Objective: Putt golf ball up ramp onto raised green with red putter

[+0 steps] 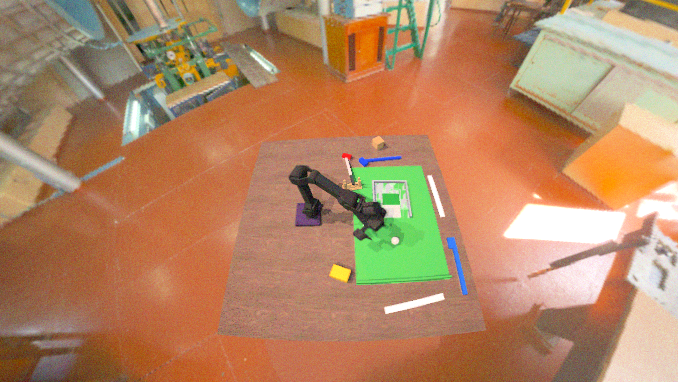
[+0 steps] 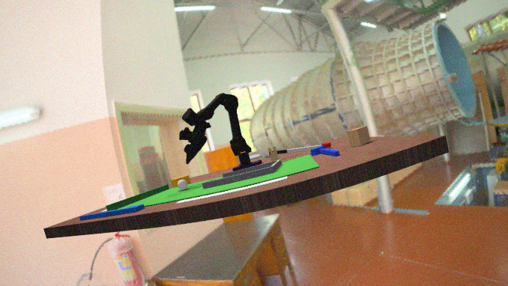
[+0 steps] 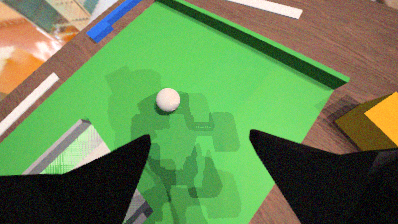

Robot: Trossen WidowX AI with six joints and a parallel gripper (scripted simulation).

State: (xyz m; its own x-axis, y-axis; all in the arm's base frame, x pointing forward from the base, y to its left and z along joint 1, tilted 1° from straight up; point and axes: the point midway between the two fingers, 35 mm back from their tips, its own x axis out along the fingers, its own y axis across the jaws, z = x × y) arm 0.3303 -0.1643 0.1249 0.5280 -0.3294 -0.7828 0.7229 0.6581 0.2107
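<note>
My gripper tip is 100 mm short of the white golf ball, 90 mm above it and 20 mm to the left of it. Also, from my gripper tip: green mat 130 mm to the left, 130 mm ahead, 110 mm below; yellow block 200 mm behind, 170 mm to the right, 90 mm below; tan cube 700 mm to the left, 110 mm ahead, 80 mm below.
</note>
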